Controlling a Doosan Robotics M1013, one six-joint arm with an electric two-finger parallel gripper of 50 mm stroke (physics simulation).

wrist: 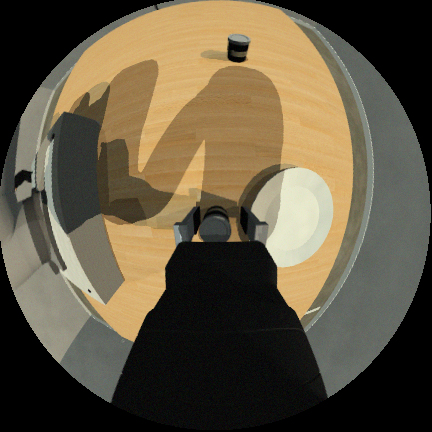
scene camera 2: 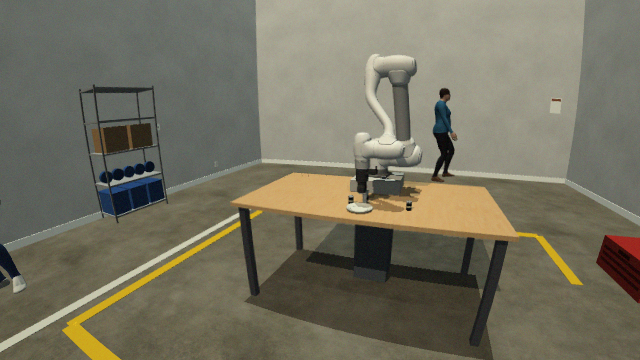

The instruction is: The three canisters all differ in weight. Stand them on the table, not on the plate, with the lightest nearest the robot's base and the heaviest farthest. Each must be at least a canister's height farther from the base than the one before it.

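Places are measured from the arm's base along level axes (x ahead, y left, z up), in millimetres.
Pixels of known places: gripper, between the fingertips: [wrist: 219,214] [scene camera 2: 365,201]; arm's base, origin of its link: [wrist: 44,225] [scene camera 2: 377,175].
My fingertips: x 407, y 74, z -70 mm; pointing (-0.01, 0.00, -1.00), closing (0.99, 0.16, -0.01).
For each thing: its top centre in the pictures, then the offset to it from my fingertips. Level surfaces: height alone.
- dark canister with a grey lid, centre of its top: [wrist: 214,231] dx -4, dy -6, dz +39 mm
- second canister, centre of its top: [scene camera 2: 351,195] dx +43, dy -79, dz +39 mm
- third canister, centre of its top: [wrist: 238,36] [scene camera 2: 409,201] dx -11, dy +265, dz +39 mm
- white plate, centre of its top: [wrist: 298,222] [scene camera 2: 359,206] dx +111, dy +7, dz +4 mm
- wooden table, height of its surface: dz -12 mm
My gripper [scene camera 2: 365,199] [wrist: 219,214] points down and is open. A dark canister with a grey lid [wrist: 215,229] shows between the spread fingers in the wrist view, not clasped; in the scene view the gripper hides most of it. A second canister [scene camera 2: 351,199] stands just left of the gripper, behind the plate; the gripper body hides it in the wrist view. A third canister [scene camera 2: 409,205] [wrist: 238,48] stands upright on the table, well to the right in the scene view. The white plate [scene camera 2: 359,210] [wrist: 325,215] lies close beside the gripper. Looks do not tell the weights.
The wooden table [scene camera 2: 450,215] [wrist: 310,115] carries these things. The robot's grey base [scene camera 2: 390,186] [wrist: 77,175] is at its back edge. Beyond the table are a shelf rack [scene camera 2: 123,90], a person in blue [scene camera 2: 442,117] and a red cabinet [scene camera 2: 622,260].
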